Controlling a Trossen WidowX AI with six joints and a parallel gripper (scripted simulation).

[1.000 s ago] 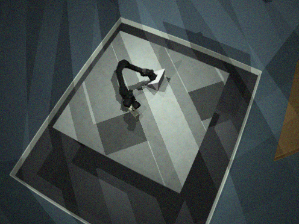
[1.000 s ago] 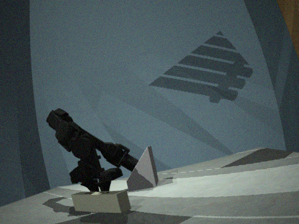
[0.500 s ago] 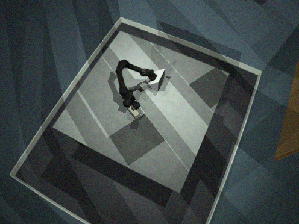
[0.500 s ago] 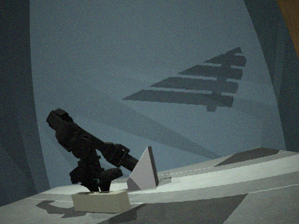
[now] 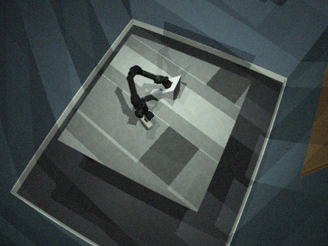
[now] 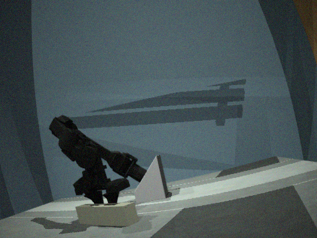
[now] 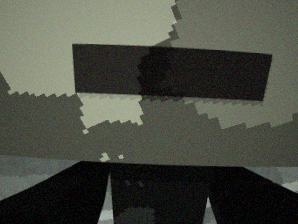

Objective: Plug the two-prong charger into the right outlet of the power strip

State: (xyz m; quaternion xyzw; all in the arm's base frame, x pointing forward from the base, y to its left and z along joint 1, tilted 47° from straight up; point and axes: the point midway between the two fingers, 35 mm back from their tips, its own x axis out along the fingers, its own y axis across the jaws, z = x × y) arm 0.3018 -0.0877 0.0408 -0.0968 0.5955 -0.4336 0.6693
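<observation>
Now: the black two-prong charger 2 cm ahead of my gripper tip, 1 cm to the right of it and 1 cm above it.
</observation>
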